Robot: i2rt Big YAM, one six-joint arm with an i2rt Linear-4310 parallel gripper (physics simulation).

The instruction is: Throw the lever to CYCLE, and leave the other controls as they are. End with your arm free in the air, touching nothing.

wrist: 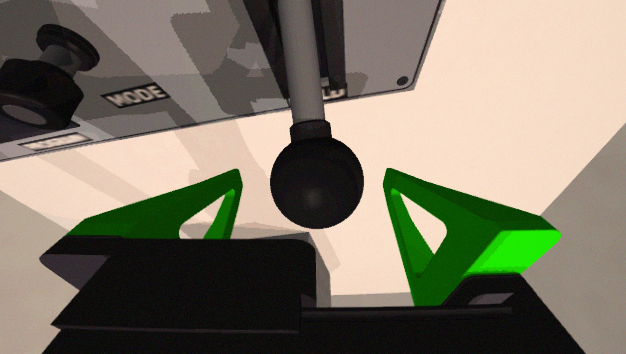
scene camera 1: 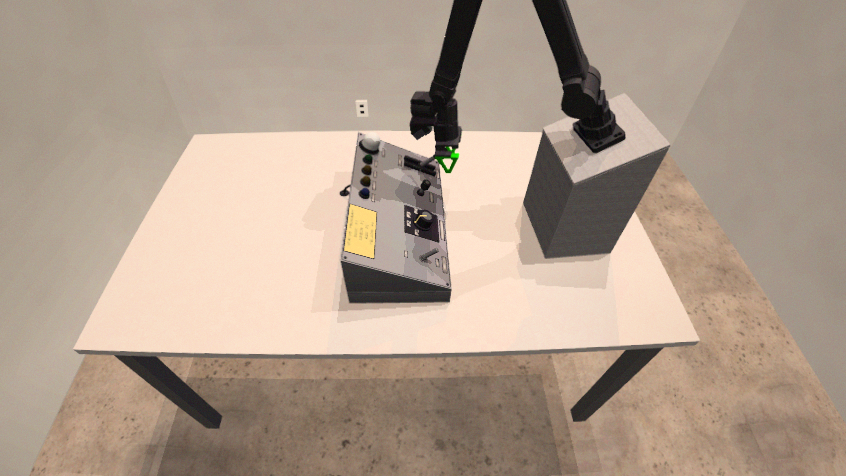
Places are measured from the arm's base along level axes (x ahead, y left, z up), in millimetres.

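Pixels of known places: gripper, fingertip midpoint: (scene camera 1: 449,163); arm's base, link origin: (scene camera 1: 598,133).
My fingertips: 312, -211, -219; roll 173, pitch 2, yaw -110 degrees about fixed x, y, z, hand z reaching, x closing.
Ahead of a thing's pixels: the offset from my fingertips to its top centre, as dx, dy, dz. "spot": to the spot under its first point.
The lever @[+62, -19, +31] (scene camera 1: 427,161) (wrist: 305,70) has a grey shaft rising from a dark slot in the sloped grey panel (scene camera 1: 390,219) (wrist: 390,40). It leans toward the slot end at the panel's right edge in the scene view, beside a partly hidden label ending in "LD". Its black ball knob @[+52, -17, +54] (wrist: 317,190) is between the green fingertips in the wrist view, with a gap visible on each side. My gripper (scene camera 1: 447,161) (wrist: 312,176) is open and holds nothing. The CYCLE label cannot be read in either view.
A black knob @[+97, +97, +26] (scene camera 1: 425,184) (wrist: 40,95) stands near the lever, by the MODE label @[+79, +100, -32] (wrist: 135,95). A rotary selector @[+126, +213, +19] (scene camera 1: 423,219), a small grey lever @[+138, +333, +18] (scene camera 1: 428,255), coloured buttons and a white dome @[spot: +232, -36, +81] (scene camera 1: 370,142) are also on the panel. The arm's grey pedestal (scene camera 1: 567,219) stands at right.
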